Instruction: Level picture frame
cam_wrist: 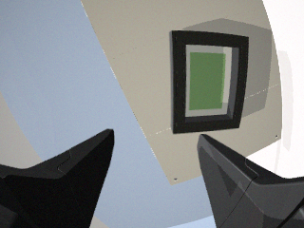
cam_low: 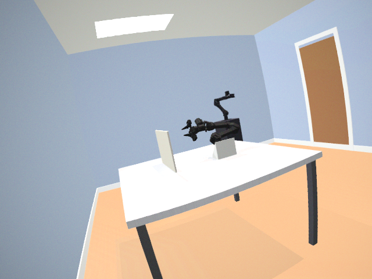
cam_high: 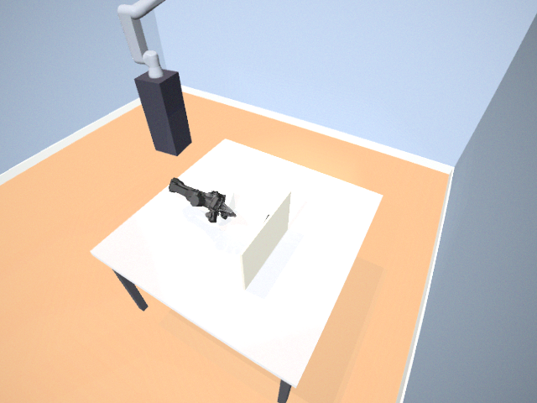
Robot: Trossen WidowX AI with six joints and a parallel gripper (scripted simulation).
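Right now my gripper tip is 17 cm short of the picture frame, 1 cm to the right of it and 8 cm above it. Also, from my gripper tip: cream wall panel 18 cm ahead, 1 cm to the right, 10 cm below.
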